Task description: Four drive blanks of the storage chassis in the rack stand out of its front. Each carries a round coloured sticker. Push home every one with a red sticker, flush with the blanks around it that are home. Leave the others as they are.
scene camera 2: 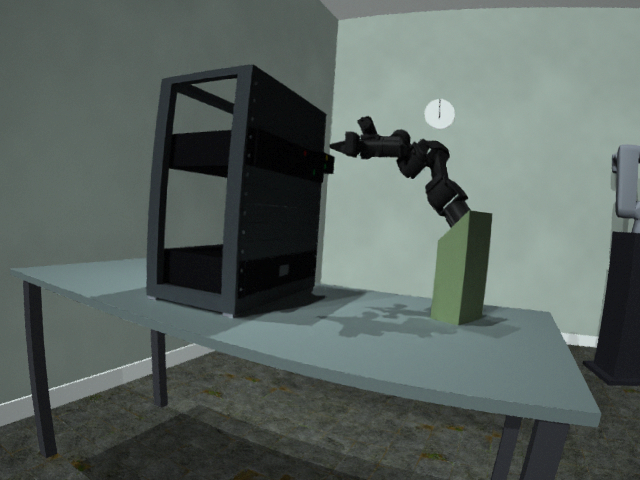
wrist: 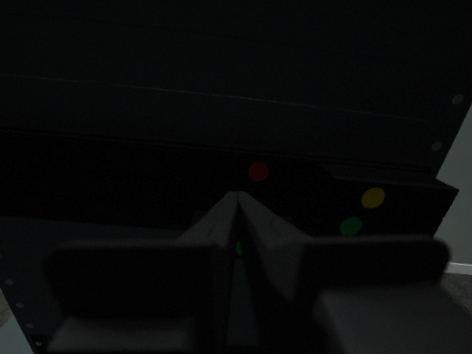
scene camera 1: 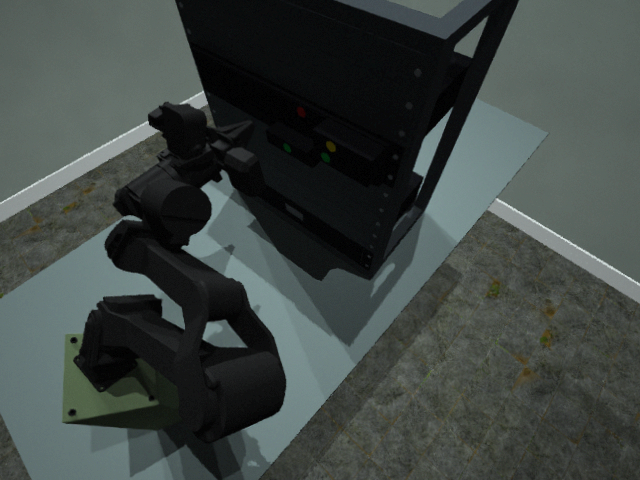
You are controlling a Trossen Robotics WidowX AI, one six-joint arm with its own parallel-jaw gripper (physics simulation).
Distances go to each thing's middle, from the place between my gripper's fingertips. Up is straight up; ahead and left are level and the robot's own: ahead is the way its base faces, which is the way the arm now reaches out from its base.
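I see that the rack (scene camera 1: 391, 78) is 1 cm to the right of my hand and 23 cm ahead of it, and that it sits 15 cm below my hand.
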